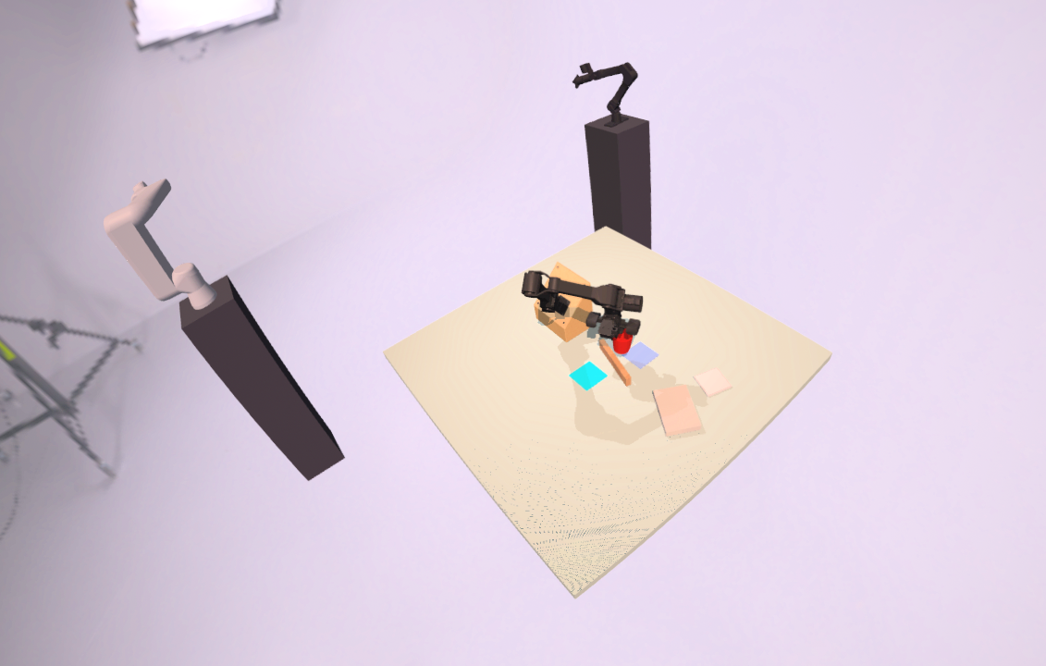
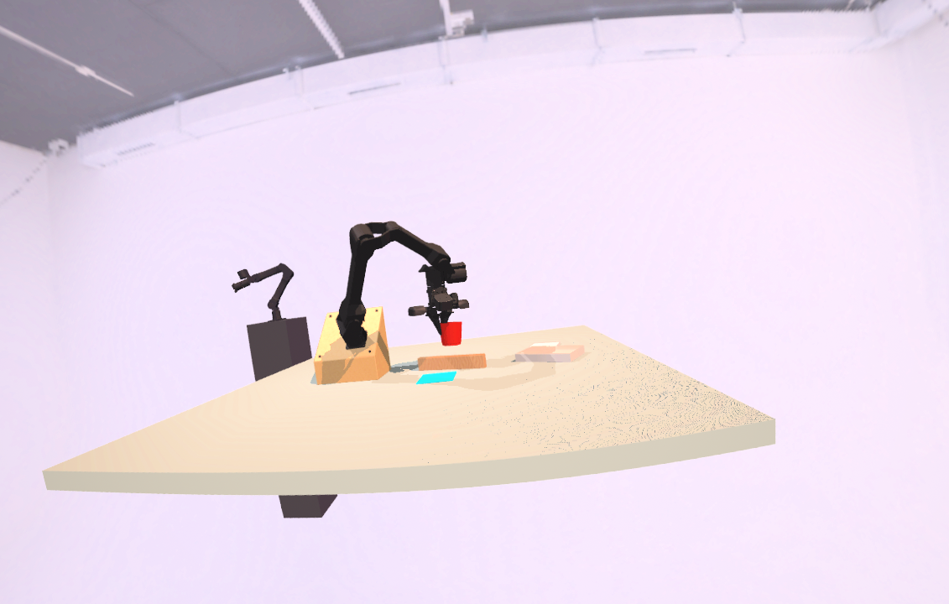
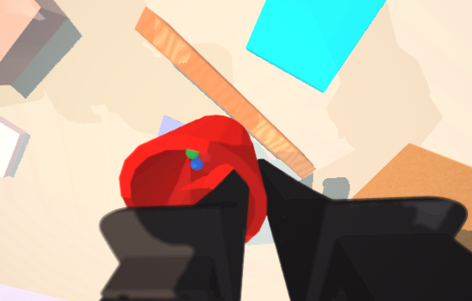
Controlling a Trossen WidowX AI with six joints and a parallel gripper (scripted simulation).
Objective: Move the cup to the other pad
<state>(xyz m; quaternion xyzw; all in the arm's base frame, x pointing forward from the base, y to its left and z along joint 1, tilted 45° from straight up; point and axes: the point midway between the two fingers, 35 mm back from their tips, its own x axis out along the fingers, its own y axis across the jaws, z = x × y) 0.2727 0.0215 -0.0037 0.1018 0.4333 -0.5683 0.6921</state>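
Right now the cyan pad is 12 cm to the right of my gripper tip, 11 cm below it and 1 cm behind it. Also, from my gripper tip: red cup (3 cm ahead, 1 cm to the left); then orange wooden bar (10 cm below, 2 cm to the right, 2 cm ahead).
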